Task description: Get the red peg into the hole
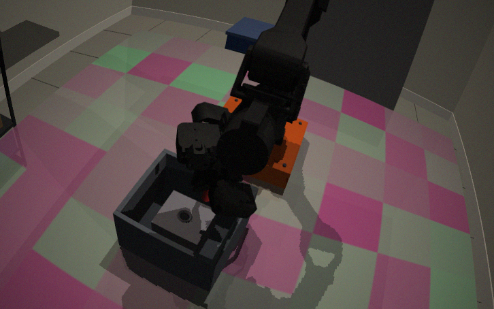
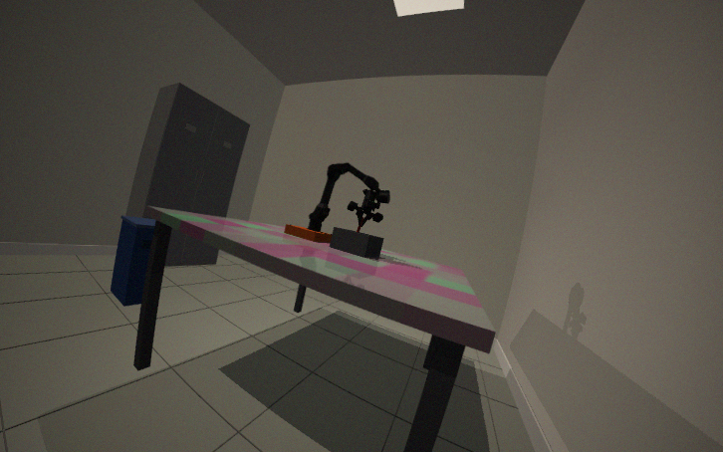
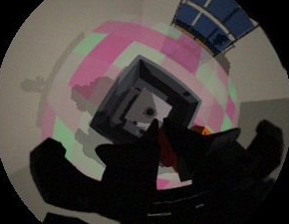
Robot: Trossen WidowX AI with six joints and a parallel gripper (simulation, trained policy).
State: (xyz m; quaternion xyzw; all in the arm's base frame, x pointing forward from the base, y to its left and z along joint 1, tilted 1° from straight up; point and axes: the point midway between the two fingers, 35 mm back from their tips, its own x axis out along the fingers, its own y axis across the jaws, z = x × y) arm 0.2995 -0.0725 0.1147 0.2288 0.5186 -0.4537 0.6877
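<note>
My gripper tip is now 20 mm to the right of the red peg, 10 mm below it and 10 mm past it. From my gripper tip the other things lie so: grey plate: 80 mm below, 10 mm to the right, 10 mm ahead; then dark grey box: 100 mm below, 10 mm to the right, 10 mm ahead.
</note>
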